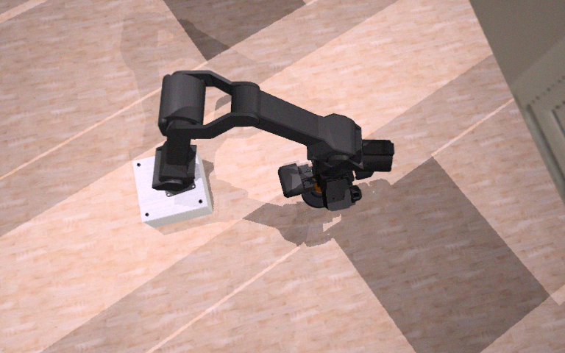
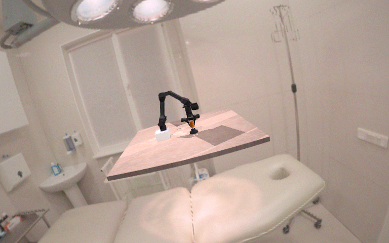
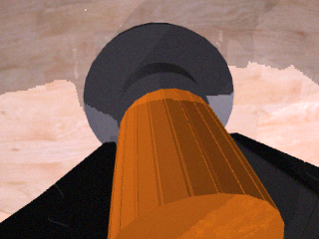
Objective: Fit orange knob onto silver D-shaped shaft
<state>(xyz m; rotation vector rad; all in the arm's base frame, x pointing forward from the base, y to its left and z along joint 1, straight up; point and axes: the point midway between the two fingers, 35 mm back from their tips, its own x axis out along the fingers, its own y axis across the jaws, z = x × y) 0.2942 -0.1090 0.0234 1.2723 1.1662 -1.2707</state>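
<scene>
The orange knob is 3 cm above my gripper tip. Round my gripper tip: round pedestal 4 cm below.
</scene>
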